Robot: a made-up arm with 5 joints.
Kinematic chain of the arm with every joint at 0, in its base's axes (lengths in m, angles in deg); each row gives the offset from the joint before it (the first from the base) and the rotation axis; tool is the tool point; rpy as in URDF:
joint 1: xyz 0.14 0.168 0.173 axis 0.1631 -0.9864 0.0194
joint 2: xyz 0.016 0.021 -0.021 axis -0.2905 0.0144 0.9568
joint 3: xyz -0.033 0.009 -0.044 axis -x
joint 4: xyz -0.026 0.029 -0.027 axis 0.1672 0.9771 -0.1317
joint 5: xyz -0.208 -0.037 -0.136 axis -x
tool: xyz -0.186 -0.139 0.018 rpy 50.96 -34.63 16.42
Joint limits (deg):
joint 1: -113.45..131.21
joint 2: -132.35..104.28
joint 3: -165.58..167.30
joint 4: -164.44..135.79
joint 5: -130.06..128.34
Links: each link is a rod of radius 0.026 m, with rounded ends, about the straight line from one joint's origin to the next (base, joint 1, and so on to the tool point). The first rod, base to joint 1, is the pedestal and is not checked.
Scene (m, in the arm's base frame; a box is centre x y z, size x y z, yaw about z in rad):
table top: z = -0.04
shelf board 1: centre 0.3 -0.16 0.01 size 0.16 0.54 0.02 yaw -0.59
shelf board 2: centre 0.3 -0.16 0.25 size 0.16 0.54 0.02 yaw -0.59
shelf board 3: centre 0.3 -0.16 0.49 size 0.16 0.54 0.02 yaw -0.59
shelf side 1: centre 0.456 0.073 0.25 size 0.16 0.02 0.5 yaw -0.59
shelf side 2: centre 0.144 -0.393 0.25 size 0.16 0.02 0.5 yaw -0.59
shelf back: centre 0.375 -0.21 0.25 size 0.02 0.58 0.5 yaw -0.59
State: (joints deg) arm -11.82 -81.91 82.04 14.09 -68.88
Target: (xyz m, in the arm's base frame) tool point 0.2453 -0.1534 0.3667
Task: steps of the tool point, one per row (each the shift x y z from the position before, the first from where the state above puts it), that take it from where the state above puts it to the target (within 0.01 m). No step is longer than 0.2 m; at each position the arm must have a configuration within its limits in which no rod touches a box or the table.
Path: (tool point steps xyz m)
1: -0.1125 -0.0993 0.0213
2: -0.0697 -0.1305 0.0428
3: -0.0163 -0.1459 0.0540
4: 0.0397 -0.1445 0.0519
5: 0.0904 -0.1266 0.0367
6: 0.1287 -0.0953 0.0104
7: 0.1489 -0.0543 -0.0227
8: 0.1480 -0.0092 -0.0575

